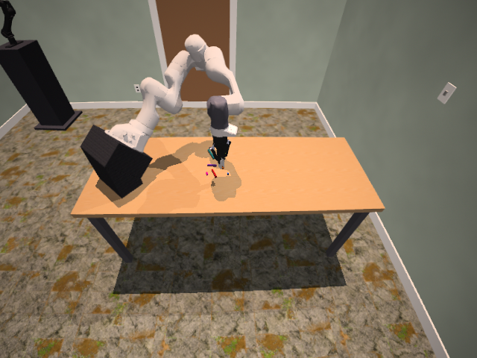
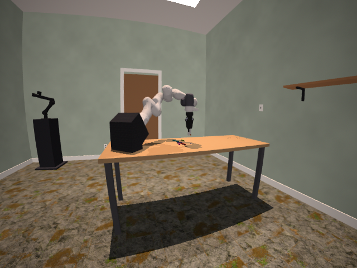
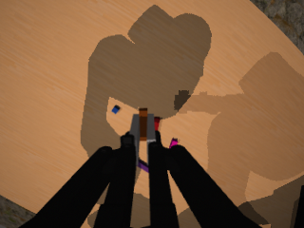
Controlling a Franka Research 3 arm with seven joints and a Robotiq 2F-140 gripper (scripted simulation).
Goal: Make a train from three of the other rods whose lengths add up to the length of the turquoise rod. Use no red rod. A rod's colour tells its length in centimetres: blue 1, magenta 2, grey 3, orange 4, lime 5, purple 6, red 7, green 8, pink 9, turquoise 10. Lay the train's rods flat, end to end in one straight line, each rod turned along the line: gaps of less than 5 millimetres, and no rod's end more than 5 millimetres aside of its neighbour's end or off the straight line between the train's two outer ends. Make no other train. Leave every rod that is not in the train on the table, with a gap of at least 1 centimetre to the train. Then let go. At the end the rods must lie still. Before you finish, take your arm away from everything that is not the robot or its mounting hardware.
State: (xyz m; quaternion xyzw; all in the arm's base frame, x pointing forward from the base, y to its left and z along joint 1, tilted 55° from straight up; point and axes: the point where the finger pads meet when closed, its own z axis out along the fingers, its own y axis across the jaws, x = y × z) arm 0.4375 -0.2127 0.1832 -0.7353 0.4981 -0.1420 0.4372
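Now: the blue rod 40 mm ahead of my hand, 40 mm to the left of it and 130 mm below it. Also, from my hand: magenta rod 100 mm behind, 40 mm to the left, 130 mm below; then red rod 50 mm behind, 40 mm to the left, 130 mm below; then orange rod 30 mm below.
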